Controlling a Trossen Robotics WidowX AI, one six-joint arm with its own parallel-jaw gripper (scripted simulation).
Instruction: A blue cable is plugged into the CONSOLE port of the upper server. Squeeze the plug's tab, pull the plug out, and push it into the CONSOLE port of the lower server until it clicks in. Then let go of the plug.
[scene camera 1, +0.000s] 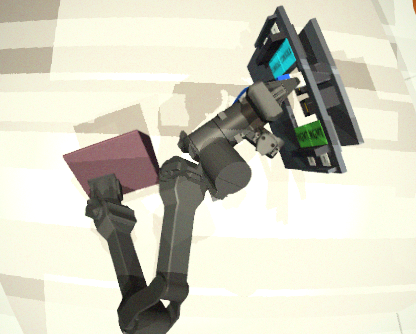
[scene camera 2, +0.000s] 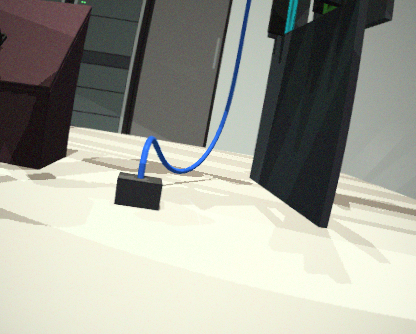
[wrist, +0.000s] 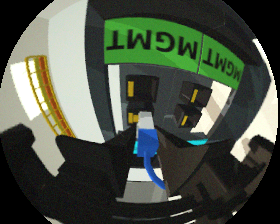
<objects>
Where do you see the gripper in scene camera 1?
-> At 297, 80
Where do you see a black block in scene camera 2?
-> At 131, 191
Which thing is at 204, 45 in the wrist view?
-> A server rack.
</objects>
